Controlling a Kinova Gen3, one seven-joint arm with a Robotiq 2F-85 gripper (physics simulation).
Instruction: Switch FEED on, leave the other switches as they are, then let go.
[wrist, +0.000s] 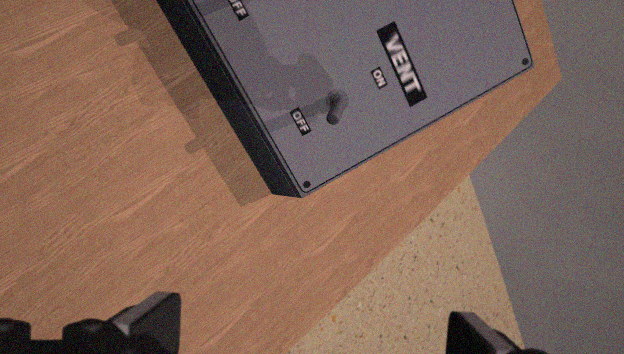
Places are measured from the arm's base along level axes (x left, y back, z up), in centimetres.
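Where they show: gripper, between the fingertips: (312, 333).
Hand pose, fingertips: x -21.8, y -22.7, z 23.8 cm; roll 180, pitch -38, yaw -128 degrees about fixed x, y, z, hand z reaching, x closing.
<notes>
Each offset is from my fingertips to the top centre of the thing. "pt": to the spot under its first point. Level surfaces: height alone.
A grey switch panel @[pt dy -21.4, dx -6.5, dz -23.3 cm] (350, 145) with dark sides lies at the top of the wrist view, partly cut off. The VENT label @[dy -28.4, dx -1.9, dz -18.9 cm] (401, 64) is near its right end, with a small ON label @[pt dy -26.1, dx -1.9, dz -20.6 cm] (378, 78) beside it and an OFF label @[pt dy -18.6, dx -1.9, dz -24.8 cm] (300, 121) nearer the panel's left edge. The VENT switch lever @[dy -20.3, dx -1.9, dz -19.3 cm] (334, 109) stands between ON and OFF; which way it leans is hard to tell. Part of another OFF label (238, 9) shows at the top edge. The FEED switch does not show. My gripper (312, 333) is open and empty, apart from the panel, its fingertips at the bottom of the view.
The panel lies on a wooden table top @[dz -32.5 cm] (125, 215), whose edge runs diagonally from right to lower middle. Beyond it are a speckled floor (415, 270) and a grey surface (565, 200). A shadow falls across the panel and the table at its left.
</notes>
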